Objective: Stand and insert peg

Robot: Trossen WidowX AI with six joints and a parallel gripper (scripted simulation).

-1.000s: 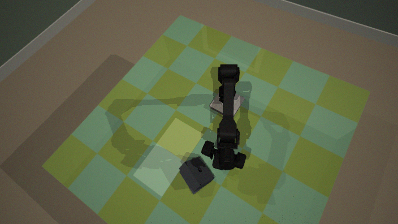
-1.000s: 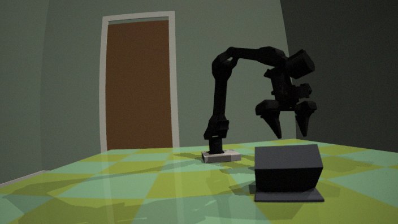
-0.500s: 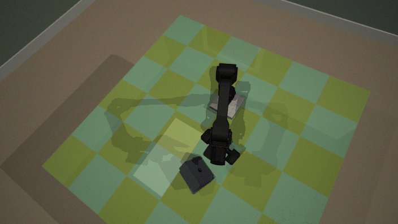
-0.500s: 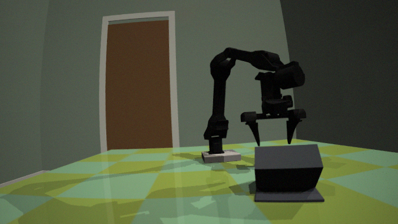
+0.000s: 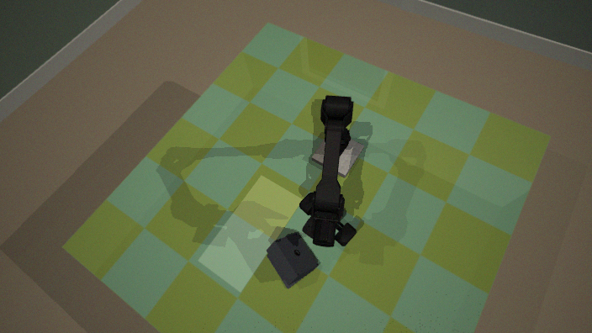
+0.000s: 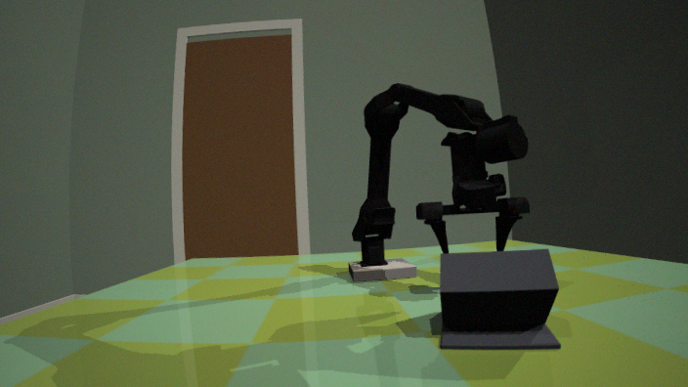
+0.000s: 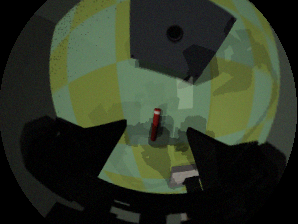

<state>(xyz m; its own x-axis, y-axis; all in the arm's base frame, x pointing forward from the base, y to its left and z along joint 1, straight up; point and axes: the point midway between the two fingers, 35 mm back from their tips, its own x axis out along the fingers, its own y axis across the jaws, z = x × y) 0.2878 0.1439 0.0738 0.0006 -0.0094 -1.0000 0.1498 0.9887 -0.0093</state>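
The red peg is 60 mm below my gripper tip and 10 mm behind it. From my gripper tip the other things lie so: dark sloped panel 150 mm ahead, 40 mm to the right, 20 mm below.
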